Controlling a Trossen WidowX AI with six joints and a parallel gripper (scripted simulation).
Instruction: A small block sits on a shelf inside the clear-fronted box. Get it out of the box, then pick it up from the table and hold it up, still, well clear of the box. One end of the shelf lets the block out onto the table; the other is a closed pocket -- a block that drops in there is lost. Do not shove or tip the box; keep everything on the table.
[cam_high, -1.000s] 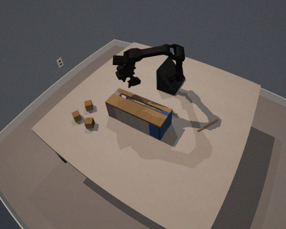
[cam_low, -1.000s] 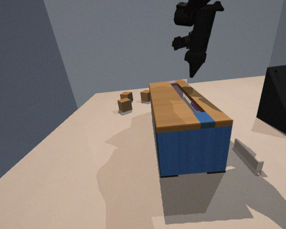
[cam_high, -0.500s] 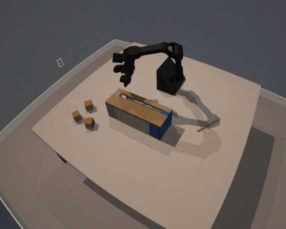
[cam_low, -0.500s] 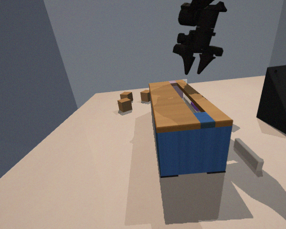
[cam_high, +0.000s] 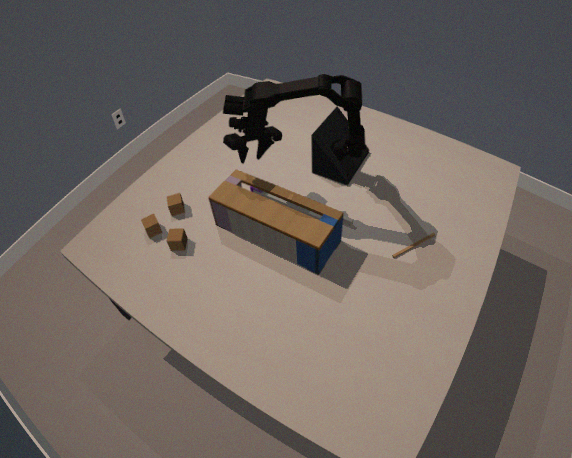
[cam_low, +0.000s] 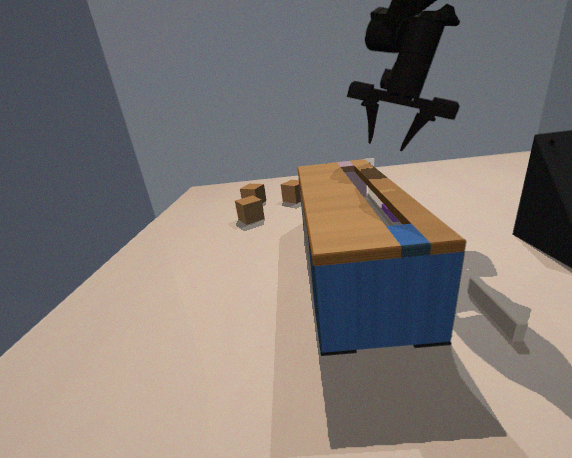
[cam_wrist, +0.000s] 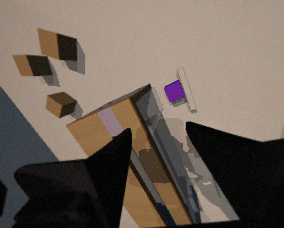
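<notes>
The purple block lies 140 mm below my gripper tip, 20 mm behind it and 10 mm to the right of it. Also, from my gripper tip: thin wooden stick (550 mm to the left, 150 mm below, 90 mm behind); box (150 mm to the left, 90 mm below, 60 mm ahead).
</notes>
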